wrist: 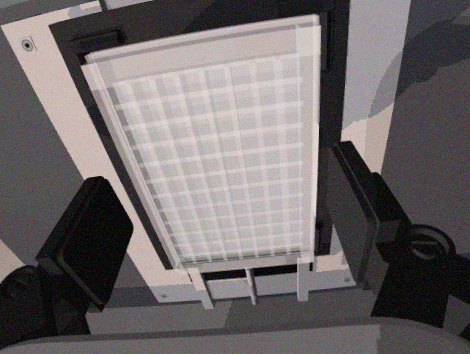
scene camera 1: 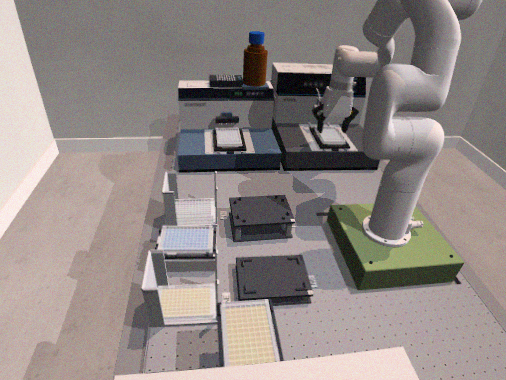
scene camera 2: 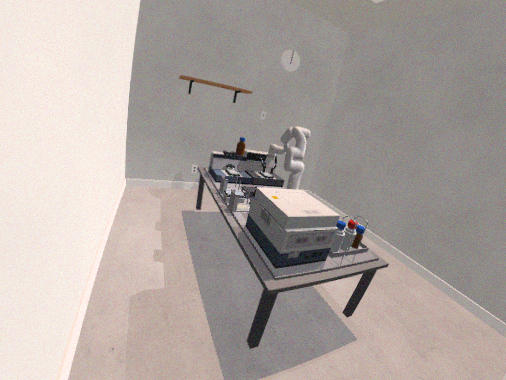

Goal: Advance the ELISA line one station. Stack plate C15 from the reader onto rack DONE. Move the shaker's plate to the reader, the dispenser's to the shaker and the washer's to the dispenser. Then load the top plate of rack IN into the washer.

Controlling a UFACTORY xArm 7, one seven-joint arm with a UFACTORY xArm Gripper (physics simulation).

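Places are measured from the arm's base along level axes (x ahead, y left, z up), in metres.
Pixels of known places: gripper, fingertip midpoint: (wrist: 220, 188) (scene camera 1: 331, 131) (scene camera 2: 267, 172); arm's base at its link origin: (scene camera 1: 385, 231).
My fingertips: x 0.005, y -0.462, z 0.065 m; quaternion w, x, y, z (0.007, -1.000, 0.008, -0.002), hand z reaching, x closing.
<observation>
For each thing: its top centre in the pictures, then the offset to it from my fingertips. "spot": a spot on its surface instead.
- dark instrument at a spot on its surface: (scene camera 1: 327, 158) spot: dx +0.029, dy +0.076, dz -0.067 m
- blue instrument at a spot on its surface: (scene camera 1: 207, 157) spot: dx +0.451, dy +0.061, dz -0.060 m
- blue plate at its top centre: (scene camera 1: 186, 237) dx +0.514, dy +0.455, dz -0.048 m
- raised black platform at its top centre: (scene camera 1: 265, 206) (scene camera 2: 254, 188) dx +0.303, dy +0.352, dz -0.048 m
- low black platform at its top centre: (scene camera 1: 278, 272) dx +0.306, dy +0.560, dz -0.079 m
- amber bottle at a spot on its surface: (scene camera 1: 255, 65) (scene camera 2: 241, 148) spot: dx +0.268, dy -0.158, dz +0.189 m
- large white box at its top centre: (scene camera 2: 296, 200) dx +0.408, dy +1.043, dz +0.153 m
My gripper (scene camera 1: 334, 125) (wrist: 220, 188) is open and empty, low over the dark instrument (scene camera 1: 327, 158) at the back right. A clear plate (scene camera 1: 330, 135) (wrist: 220, 160) lies in a black nest there; in the wrist view the fingers stand apart on either side of its near part. Another clear plate (scene camera 1: 229, 137) lies on the blue instrument (scene camera 1: 207, 157). A blue plate (scene camera 1: 186, 239) sits at the left, between a rack holding a clear plate (scene camera 1: 195, 211) and a rack holding a yellow plate (scene camera 1: 187, 302). Another yellow plate (scene camera 1: 250, 332) lies on the reader's tray in front. Rack labels are unreadable.
A raised black platform (scene camera 1: 261, 210) and a low black platform (scene camera 1: 273, 276) stand mid-table. An amber bottle (scene camera 1: 255, 65) (scene camera 2: 241, 147) stands on the blue instrument. The arm's green base (scene camera 1: 400, 250) is at right. The large white box (scene camera 2: 295, 220) and a bottle carrier stand in front.
</observation>
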